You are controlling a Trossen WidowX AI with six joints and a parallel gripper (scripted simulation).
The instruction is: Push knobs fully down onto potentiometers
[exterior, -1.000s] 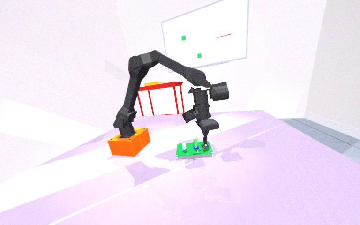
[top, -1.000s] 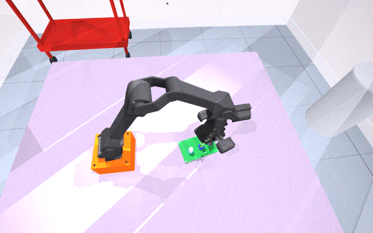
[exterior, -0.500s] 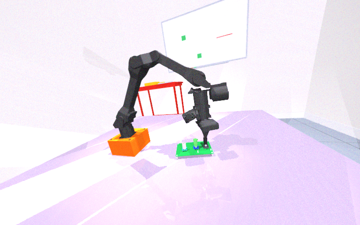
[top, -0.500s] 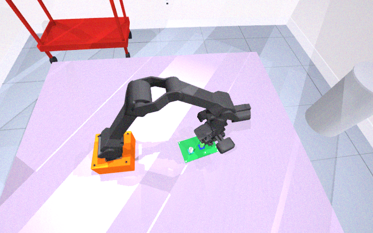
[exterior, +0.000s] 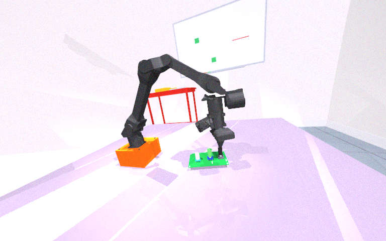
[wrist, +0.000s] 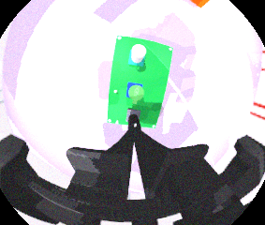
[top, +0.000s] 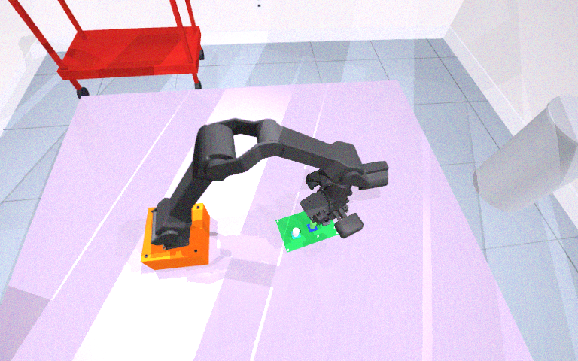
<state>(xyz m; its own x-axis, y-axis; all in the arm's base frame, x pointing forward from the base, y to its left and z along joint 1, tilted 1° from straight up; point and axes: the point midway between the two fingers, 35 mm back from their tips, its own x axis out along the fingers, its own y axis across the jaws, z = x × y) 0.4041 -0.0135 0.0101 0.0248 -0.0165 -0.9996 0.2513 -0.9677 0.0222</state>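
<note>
The black knob lies 10 mm below my gripper tip. The rest, counted from my gripper tip: light green knob: 40 mm behind, 20 mm below, 10 mm to the right.
</note>
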